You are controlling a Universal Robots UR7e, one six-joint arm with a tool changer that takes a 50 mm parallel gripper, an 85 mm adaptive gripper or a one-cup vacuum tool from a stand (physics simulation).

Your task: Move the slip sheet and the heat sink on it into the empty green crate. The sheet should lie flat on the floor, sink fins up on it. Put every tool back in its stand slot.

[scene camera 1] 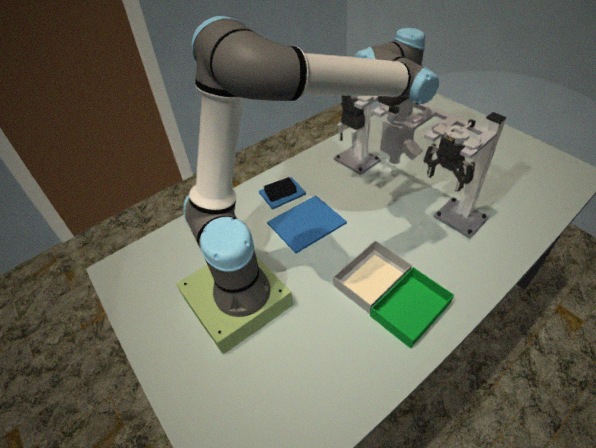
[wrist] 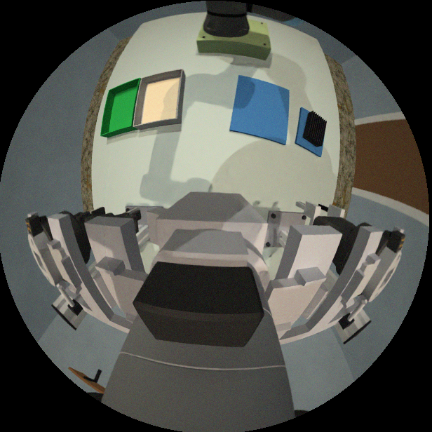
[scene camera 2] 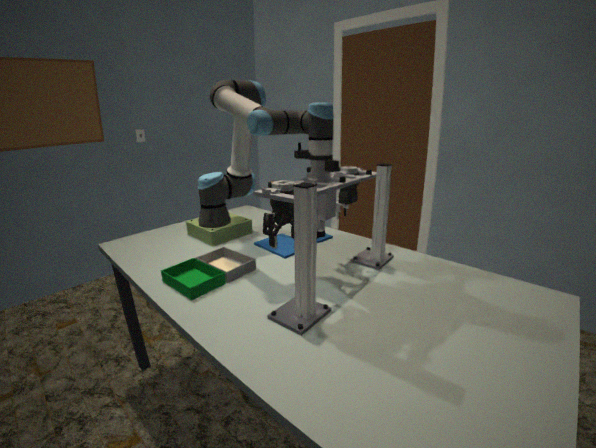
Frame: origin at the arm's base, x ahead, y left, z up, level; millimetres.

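Seen in the pictures: arm's base, link origin: [scene camera 1: 242,292] [scene camera 2: 214,222].
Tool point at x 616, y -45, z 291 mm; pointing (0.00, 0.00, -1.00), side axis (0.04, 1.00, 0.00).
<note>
Pixels of each thing's top centre, then the offset from my tool point to it.
- black heat sink, top centre: [scene camera 1: 279,186] dx -230, dy +309, dz -320 mm
- small blue slip sheet, top centre: [scene camera 1: 282,191] dx -224, dy +308, dz -350 mm
- green crate, top centre: [scene camera 1: 413,301] [scene camera 2: 191,271] dx -320, dy -302, dz -317 mm
- grey vacuum tool, top centre: [scene camera 1: 404,108] [scene camera 2: 318,172] dx -3, dy -10, dz +4 mm
- grey-walled crate, top centre: [scene camera 1: 373,270] [scene camera 2: 224,258] dx -310, dy -161, dz -317 mm
- larger blue sheet, top centre: [scene camera 1: 306,221] [scene camera 2: 283,243] dx -274, dy +138, dz -350 mm
The black heat sink [scene camera 1: 280,189] [wrist: 315,129] lies fins up on the small blue slip sheet [scene camera 1: 280,202] [wrist: 301,135], flat on the table. The green crate [scene camera 1: 392,325] [scene camera 2: 176,286] [wrist: 120,132] is empty. My wrist is down at the stand's middle slot, over the grey vacuum tool [scene camera 1: 393,142] [scene camera 2: 327,206] [wrist: 210,206]. The tool hangs there above the table, away from the heat sink. No load shows on it; its cup is not clearly seen. The black adaptive gripper [scene camera 1: 450,159] [scene camera 2: 280,215] and the parallel gripper [scene camera 1: 353,116] [scene camera 2: 348,195] hang in the slots on either side.
A grey-walled crate [scene camera 1: 352,293] [scene camera 2: 242,269] [wrist: 183,100] with a beige floor adjoins the green crate. A larger blue sheet [scene camera 1: 306,222] [scene camera 2: 278,245] [wrist: 260,110] lies beside the slip sheet. The tool stand [scene camera 1: 482,170] [scene camera 2: 306,250] has two upright posts. The arm's base stands on a yellow-green block [scene camera 1: 200,305].
</note>
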